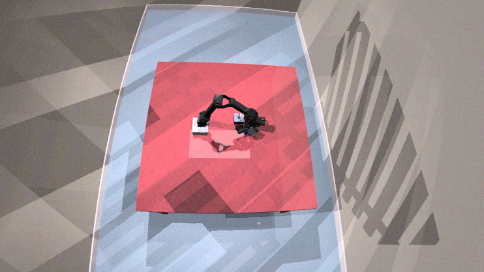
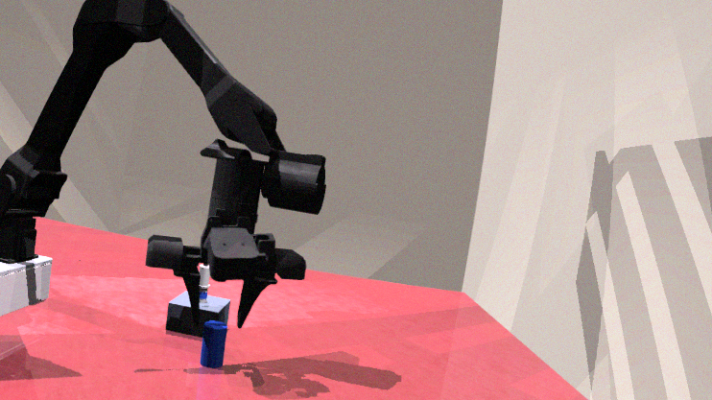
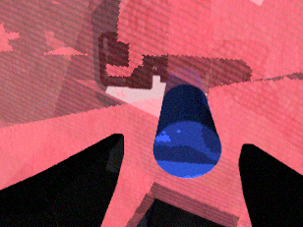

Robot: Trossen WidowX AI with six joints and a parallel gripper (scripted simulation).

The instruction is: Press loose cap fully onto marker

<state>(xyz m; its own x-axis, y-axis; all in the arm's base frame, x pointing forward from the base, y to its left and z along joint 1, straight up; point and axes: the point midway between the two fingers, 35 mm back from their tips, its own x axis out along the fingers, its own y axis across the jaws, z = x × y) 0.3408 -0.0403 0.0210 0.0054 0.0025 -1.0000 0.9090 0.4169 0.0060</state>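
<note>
My gripper tip is 2 cm above the blue cap. The rest, counted from my gripper tip: holder block 6 cm behind, 11 cm to the left, 3 cm below.
</note>
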